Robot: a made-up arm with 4 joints.
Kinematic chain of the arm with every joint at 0, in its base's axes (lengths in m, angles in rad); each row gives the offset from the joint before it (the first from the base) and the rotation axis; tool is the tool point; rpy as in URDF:
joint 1: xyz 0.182 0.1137 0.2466 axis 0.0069 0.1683 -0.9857
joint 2: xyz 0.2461 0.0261 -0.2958 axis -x
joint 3: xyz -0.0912 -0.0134 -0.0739 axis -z
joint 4: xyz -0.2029 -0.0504 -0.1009 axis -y
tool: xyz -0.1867 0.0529 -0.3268 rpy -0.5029 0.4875 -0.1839
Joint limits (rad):
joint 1: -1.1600..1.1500
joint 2: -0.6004..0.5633
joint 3: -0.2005..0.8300
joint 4: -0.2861..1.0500
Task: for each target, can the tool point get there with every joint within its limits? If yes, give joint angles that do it. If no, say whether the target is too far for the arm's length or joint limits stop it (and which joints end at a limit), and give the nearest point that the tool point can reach.
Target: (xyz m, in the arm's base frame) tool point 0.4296 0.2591 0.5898
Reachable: no: joint limits stop it (at a limit: joint 1, joint 2, joint 3, joint 4) | nearest point 0.5423 0.5434 -0.2346 | short by 0.879 m
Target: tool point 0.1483 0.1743 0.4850
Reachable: no: joint limits stop it (at a limit: joint 2, joint 3, joint 4) | nearest point 0.0343 0.6702 -0.2165 | short by 0.867 m
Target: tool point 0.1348 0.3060 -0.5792
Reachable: yes | joints 0.6379 -0.1648 0.2059 0.4548
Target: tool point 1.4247 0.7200 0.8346
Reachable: no: too far | nearest point 0.5423 0.5434 -0.2346 | short by 1.398 m
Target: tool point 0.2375 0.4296 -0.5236
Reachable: yes | joints 0.8080 -0.4288 0.2294 0.3844
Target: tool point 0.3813 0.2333 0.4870
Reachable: no: joint limits stop it (at a limit: joint 1, joint 2, joint 3, joint 4) | nearest point 0.5423 0.5434 -0.2346 | short by 0.802 m
